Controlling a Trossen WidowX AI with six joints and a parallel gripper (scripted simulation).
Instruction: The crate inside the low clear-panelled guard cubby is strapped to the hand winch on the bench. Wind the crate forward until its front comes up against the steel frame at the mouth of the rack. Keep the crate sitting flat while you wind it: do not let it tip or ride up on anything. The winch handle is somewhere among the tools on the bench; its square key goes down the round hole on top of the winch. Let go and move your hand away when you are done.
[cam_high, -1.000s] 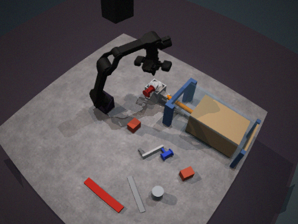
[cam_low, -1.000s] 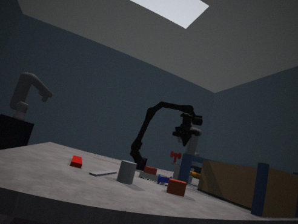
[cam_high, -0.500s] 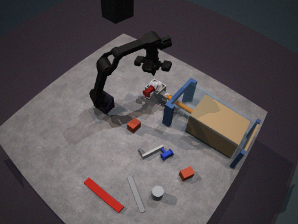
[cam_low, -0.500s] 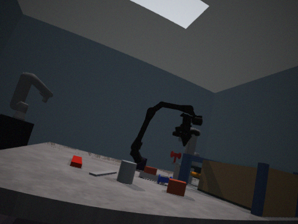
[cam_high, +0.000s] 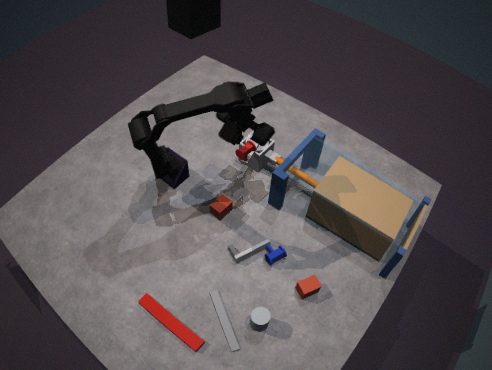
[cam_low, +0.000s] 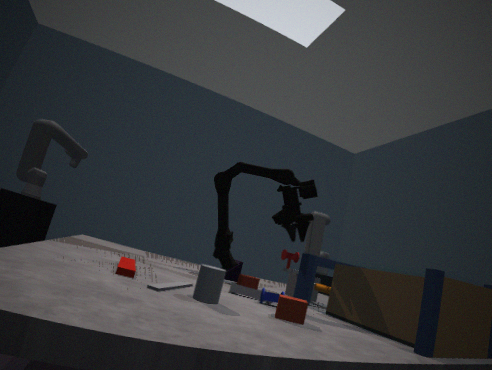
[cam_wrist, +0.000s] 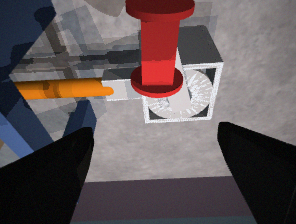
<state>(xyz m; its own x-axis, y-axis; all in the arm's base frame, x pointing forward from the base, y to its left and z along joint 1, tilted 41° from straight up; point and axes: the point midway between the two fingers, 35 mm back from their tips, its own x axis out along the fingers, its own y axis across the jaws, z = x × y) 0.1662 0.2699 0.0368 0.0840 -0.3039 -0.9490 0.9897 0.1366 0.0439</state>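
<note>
Right now my gripper tip is 2 cm past the winch handle with red knob, 2 cm to the right of it and 10 cm above it. From my gripper tip the other things lie so: blue t-shaped piece: 27 cm ahead, 16 cm to the right, 19 cm below; grey strip: 33 cm ahead, 43 cm to the right, 20 cm below; grey winch: 5 cm behind, 7 cm to the left, 17 cm below.
</note>
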